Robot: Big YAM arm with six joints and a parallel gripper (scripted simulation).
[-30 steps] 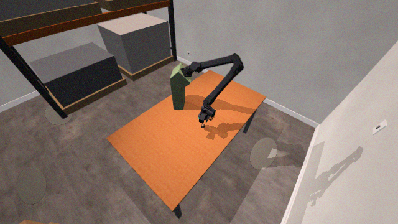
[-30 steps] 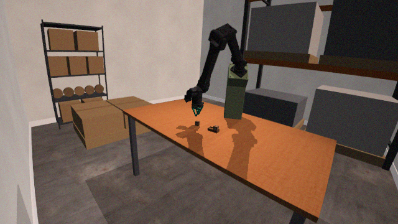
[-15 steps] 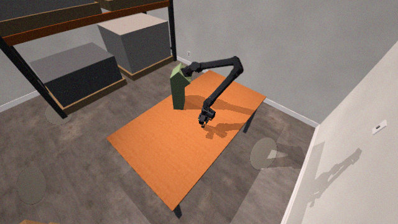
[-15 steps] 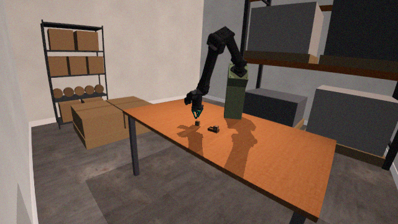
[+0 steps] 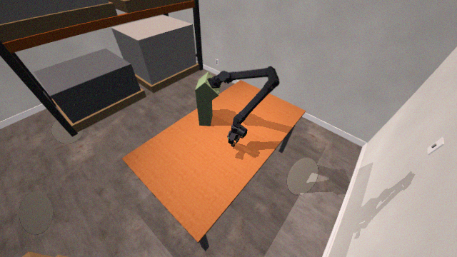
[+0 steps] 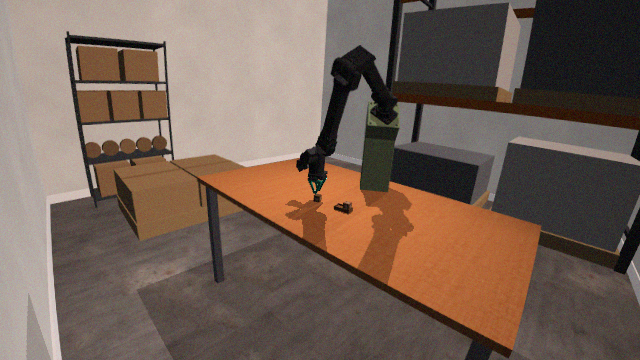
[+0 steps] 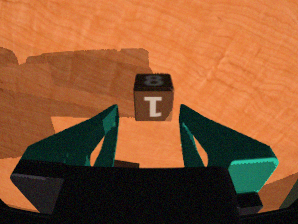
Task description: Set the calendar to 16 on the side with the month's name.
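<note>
Now: hand 1 cm past the brown calendar cube and 4 cm above it. The rest, counted from my hand: dark calendar tray 6 cm behind, 15 cm to the left, 4 cm below.
</note>
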